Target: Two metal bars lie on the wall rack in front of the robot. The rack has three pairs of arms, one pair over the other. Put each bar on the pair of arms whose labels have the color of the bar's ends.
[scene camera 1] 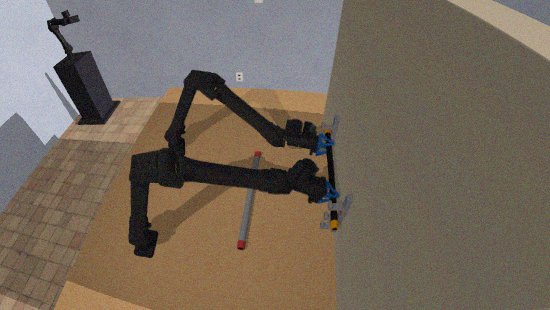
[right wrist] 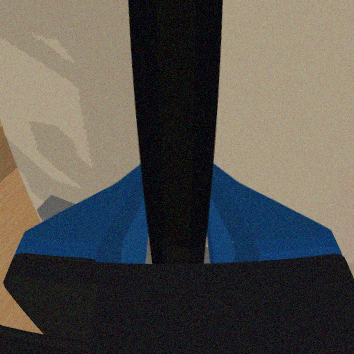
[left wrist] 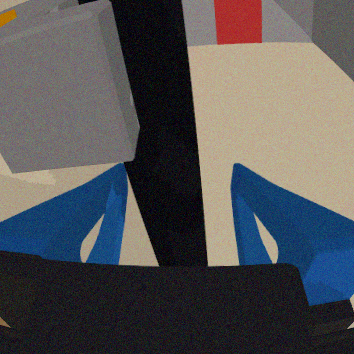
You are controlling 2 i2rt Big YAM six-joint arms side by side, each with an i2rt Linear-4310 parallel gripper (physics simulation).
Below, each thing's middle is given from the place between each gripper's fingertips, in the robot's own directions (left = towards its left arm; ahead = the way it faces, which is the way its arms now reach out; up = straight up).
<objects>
The black bar [right wrist: 175, 59] is 1 cm behind my right hand, 12 cm to the left of it and 1 cm above it.
Now: the black bar 30 mm behind my left hand and 140 mm to the right of it.
</objects>
